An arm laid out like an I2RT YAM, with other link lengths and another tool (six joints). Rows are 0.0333 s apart.
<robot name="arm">
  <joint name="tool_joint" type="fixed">
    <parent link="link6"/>
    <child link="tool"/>
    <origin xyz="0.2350 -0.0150 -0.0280" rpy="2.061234 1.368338 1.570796"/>
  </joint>
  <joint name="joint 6" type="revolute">
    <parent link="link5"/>
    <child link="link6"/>
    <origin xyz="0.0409 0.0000 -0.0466"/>
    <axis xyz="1 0 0"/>
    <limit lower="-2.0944" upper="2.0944"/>
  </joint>
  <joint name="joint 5" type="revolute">
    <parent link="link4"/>
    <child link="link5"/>
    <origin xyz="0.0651 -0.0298 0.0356"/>
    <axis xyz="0 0 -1"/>
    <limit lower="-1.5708" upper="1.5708"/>
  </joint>
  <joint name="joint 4" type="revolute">
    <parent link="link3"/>
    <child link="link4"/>
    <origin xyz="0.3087 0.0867 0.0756"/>
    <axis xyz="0 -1 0"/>
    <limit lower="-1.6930" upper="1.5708"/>
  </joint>
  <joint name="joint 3" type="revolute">
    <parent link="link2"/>
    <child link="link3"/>
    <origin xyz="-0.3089 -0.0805 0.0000"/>
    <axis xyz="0 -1 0"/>
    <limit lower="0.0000" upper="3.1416"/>
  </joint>
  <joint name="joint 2" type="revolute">
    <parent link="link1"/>
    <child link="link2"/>
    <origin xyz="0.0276 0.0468 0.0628"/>
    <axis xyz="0 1 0"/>
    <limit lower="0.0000" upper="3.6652"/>
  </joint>
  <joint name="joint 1" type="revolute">
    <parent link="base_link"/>
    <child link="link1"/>
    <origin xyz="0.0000 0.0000 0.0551"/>
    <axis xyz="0 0 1"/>
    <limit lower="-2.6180" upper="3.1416"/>
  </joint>
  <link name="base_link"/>
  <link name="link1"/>
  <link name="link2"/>
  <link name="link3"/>
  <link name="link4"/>
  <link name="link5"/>
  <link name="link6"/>
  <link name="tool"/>
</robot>
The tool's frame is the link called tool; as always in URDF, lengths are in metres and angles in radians.
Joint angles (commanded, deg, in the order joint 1, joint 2, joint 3, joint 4, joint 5, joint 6), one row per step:
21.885, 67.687, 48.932, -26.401, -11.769, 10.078
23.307, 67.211, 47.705, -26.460, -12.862, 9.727
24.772, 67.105, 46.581, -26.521, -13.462, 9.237
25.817, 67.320, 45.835, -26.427, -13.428, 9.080
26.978, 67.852, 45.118, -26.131, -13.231, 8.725
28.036, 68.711, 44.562, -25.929, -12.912, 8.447
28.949, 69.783, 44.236, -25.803, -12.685, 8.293
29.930, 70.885, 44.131, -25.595, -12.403, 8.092
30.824, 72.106, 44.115, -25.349, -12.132, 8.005
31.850, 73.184, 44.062, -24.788, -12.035, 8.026
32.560, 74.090, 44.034, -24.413, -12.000, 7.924
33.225, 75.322, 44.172, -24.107, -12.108, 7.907
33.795, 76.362, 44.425, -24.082, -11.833, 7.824
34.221, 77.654, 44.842, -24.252, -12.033, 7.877
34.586, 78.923, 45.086, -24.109, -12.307, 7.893
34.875, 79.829, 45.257, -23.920, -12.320, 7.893
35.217, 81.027, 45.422, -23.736, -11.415, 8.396
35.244, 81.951, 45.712, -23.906, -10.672, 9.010
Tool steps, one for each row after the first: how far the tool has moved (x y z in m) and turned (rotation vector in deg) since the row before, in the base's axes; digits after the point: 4 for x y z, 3 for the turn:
-0.0143, 0.0111, -0.0074, 0.216, 0.886, 2.432
-0.0132, 0.0088, -0.0092, -0.297, 0.927, 2.224
-0.0078, 0.0045, -0.0078, -0.471, 0.696, 1.135
-0.0071, 0.0046, -0.0091, -0.725, 0.613, 1.288
-0.0064, 0.0034, -0.0102, -0.902, 0.827, 1.056
-0.0056, 0.0031, -0.0097, -0.829, 0.959, 0.885
-0.0044, 0.0039, -0.0078, -0.768, 0.663, 0.961
-0.0038, 0.0037, -0.0077, -0.722, 0.704, 0.798
-0.0038, 0.0058, -0.0061, -0.355, 0.456, 0.952
-0.0030, 0.0039, -0.0052, -0.360, 0.409, 0.770
-0.0031, 0.0043, -0.0062, -0.360, 0.701, 0.741
-0.0019, 0.0020, -0.0051, -0.639, 0.470, 0.482
-0.0030, 0.0028, -0.0057, -0.429, 0.985, 0.493
-0.0026, 0.0030, -0.0060, -0.303, 0.866, 0.499
-0.0012, 0.0018, -0.0043, -0.302, 0.455, 0.296
0.0005, -0.0016, -0.0070, -0.973, 0.481, -0.547
0.0012, -0.0029, -0.0049, -0.808, 0.558, -0.868

